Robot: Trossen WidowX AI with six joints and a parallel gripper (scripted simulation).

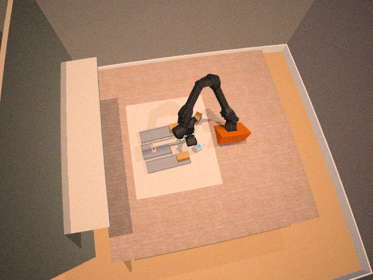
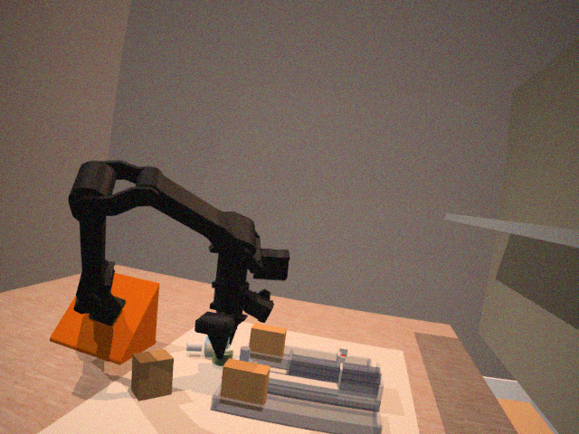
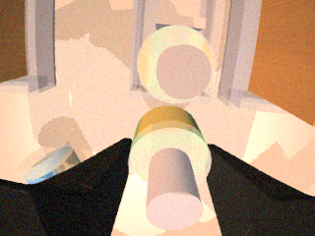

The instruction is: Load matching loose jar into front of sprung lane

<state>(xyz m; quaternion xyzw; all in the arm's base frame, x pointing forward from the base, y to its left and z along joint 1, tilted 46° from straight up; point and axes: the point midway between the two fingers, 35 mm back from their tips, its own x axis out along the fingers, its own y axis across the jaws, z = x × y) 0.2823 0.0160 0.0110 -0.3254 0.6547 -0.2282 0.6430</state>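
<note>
Now: gripper tip 19 cm short of the grey lane, 5 cm to the right of it and 3 cm above it. Round my gripper tip: red mark: 22 cm ahead, 7 cm to the left, 2 cm above; pusher plate: 15 cm ahead, 5 cm to the left; long pale shelf: 55 cm ahead, 32 cm above, 5 cm to the left.
</note>
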